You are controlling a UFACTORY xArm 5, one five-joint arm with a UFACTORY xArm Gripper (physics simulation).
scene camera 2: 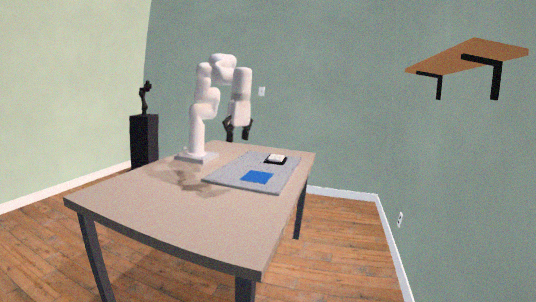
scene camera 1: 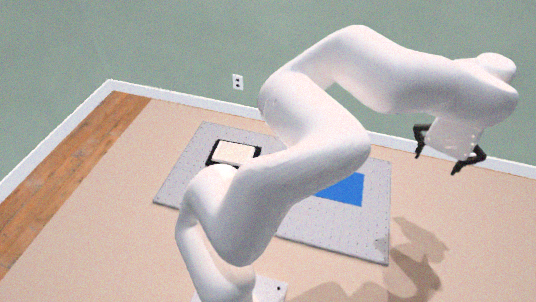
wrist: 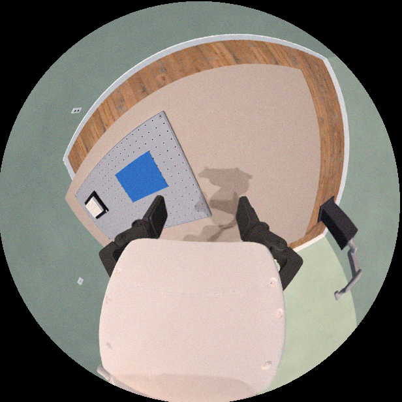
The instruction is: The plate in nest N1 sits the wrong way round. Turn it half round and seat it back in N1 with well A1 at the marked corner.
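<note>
The cream-white plate (scene camera 1: 234, 152) (scene camera 2: 276, 158) (wrist: 94, 205) sits in a black nest (scene camera 1: 211, 159) (scene camera 2: 268, 161) (wrist: 103, 214) near one end of the grey perforated board. The nest's label, well A1 and the marked corner are too small to tell; in scene camera 1 the arm partly hides the nest's near edge. My gripper (scene camera 1: 436, 165) (scene camera 2: 238, 139) (wrist: 200, 205) is open and empty. It hangs high above the table, well away from the plate, beyond the opposite end of the board.
The grey board (scene camera 1: 332, 232) (scene camera 2: 227, 179) (wrist: 187, 172) lies on the table (scene camera 1: 100, 220) (scene camera 2: 175, 220) (wrist: 260, 120) and bears a blue square (scene camera 1: 350, 189) (scene camera 2: 257, 177) (wrist: 142, 176). The arm's base (scene camera 2: 196, 157) stands beside the board. A wall shelf (scene camera 2: 470, 52) and a black pedestal (scene camera 2: 144, 142) (wrist: 338, 222) stand apart from the table.
</note>
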